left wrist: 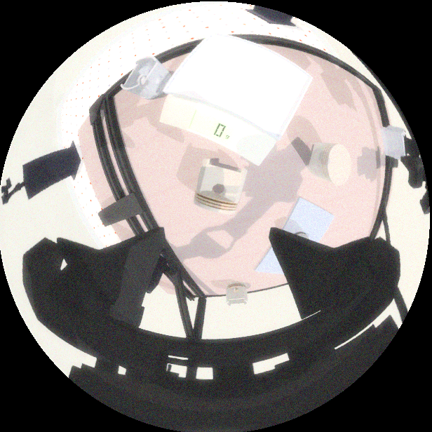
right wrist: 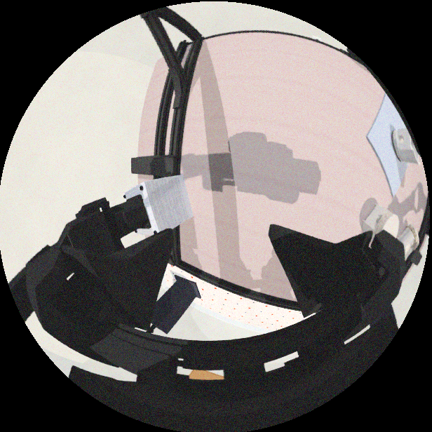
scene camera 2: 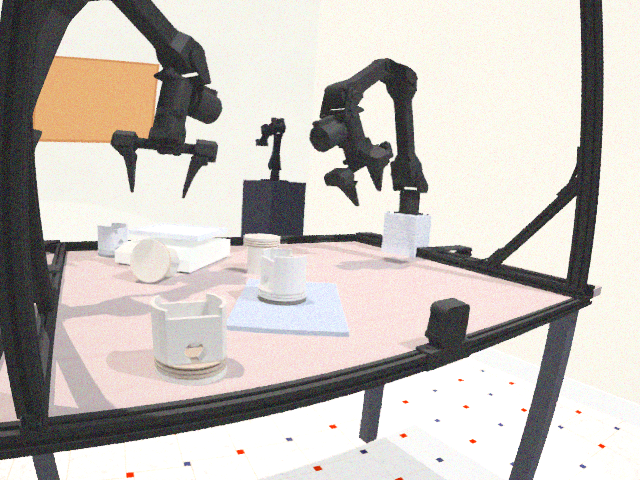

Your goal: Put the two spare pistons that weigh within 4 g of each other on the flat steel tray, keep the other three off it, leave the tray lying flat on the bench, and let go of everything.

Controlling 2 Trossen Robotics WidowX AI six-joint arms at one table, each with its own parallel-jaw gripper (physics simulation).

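Frame: origin at the left arm's base, x ahead, y left, z up, level; centimetres.
Where they show: left gripper, fingertip midpoint: (scene camera 2: 157,195); right gripper, fingertip midpoint: (scene camera 2: 368,198); right arm's base, link origin: (scene camera 2: 408,213).
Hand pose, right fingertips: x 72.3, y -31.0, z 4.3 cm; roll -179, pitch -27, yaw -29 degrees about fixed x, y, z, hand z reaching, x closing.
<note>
After its pixels a point has its place.
The pale blue flat tray (scene camera 2: 310,321) {y -36.0, x 22.5, z -9.6 cm} (left wrist: 320,214) (right wrist: 381,135) lies flat on the bench. One piston (scene camera 2: 282,279) {y -30.0, x 26.8, z -5.8 cm} (right wrist: 404,145) stands on it, skirt up; a left finger mostly hides it in the left wrist view. A second piston (scene camera 2: 255,258) {y -16.9, x 43.6, z -7.2 cm} (left wrist: 332,162) (right wrist: 381,222) stands crown up behind the tray. A third (scene camera 2: 152,259) {y -5.9, x 26.9, z -6.2 cm} (left wrist: 220,185) lies on its side before the scale. A fourth (scene camera 2: 188,338) {y -31.8, x 2.6, z -6.1 cm} (left wrist: 237,294) stands skirt up at the front. A fifth, greyish piston (scene camera 2: 112,240) {y 16.0, x 37.5, z -6.5 cm} (left wrist: 147,78) stands beside the scale. My left gripper (scene camera 2: 157,194) {y -4.7, x 29.3, z 4.4 cm} (left wrist: 218,232) is open, empty, above the lying piston. My right gripper (scene camera 2: 368,197) {y -31.0, x 72.3, z 4.3 cm} (right wrist: 222,231) is open and empty, high above the bench.
A white scale (scene camera 2: 201,254) {y -6.2, x 41.2, z -7.4 cm} (left wrist: 250,142) reads 0 g at the back left; its pan (left wrist: 245,80) holds no piston. The right arm's light base block (scene camera 2: 405,235) {y -38.9, x 84.7, z -5.0 cm} (left wrist: 394,142) (right wrist: 167,204) stands at the back right. A black frame rail (scene camera 2: 258,403) {y -38.6, x 3.0, z -10.8 cm} edges the bench, with a black block (scene camera 2: 448,322) {y -53.0, x 20.9, z -6.7 cm} on it.
</note>
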